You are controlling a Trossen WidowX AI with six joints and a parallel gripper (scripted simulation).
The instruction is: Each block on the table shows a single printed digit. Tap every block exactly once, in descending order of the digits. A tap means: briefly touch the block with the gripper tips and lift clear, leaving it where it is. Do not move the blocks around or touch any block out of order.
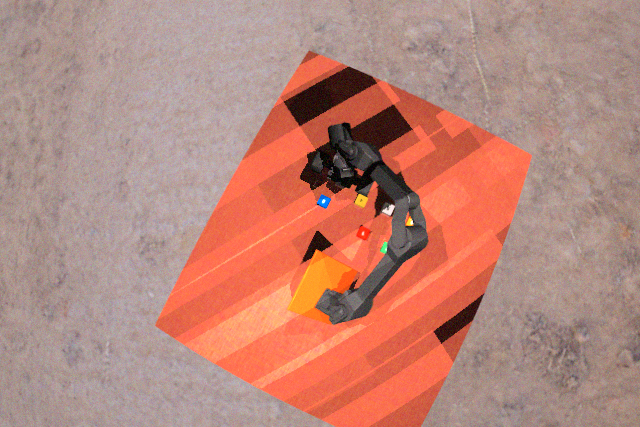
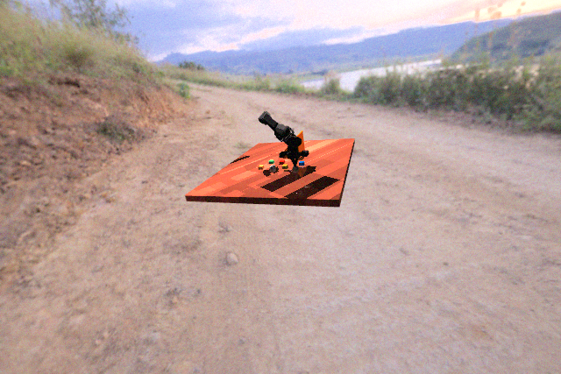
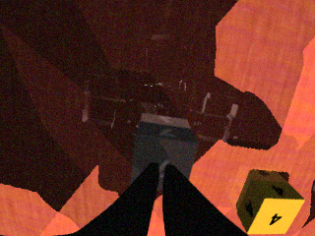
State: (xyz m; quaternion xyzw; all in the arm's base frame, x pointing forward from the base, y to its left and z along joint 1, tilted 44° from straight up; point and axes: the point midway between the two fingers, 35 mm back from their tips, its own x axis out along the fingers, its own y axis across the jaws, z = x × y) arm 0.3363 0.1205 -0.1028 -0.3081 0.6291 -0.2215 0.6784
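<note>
The dark grey block lies 10 mm below my gripper tip. From my gripper tip the other things lie so: white block (170 mm to the right, 10 mm below); then yellow block (20 mm behind, 90 mm to the right, 10 mm below); then blue block (80 mm behind, 10 mm to the left, 10 mm below).
</note>
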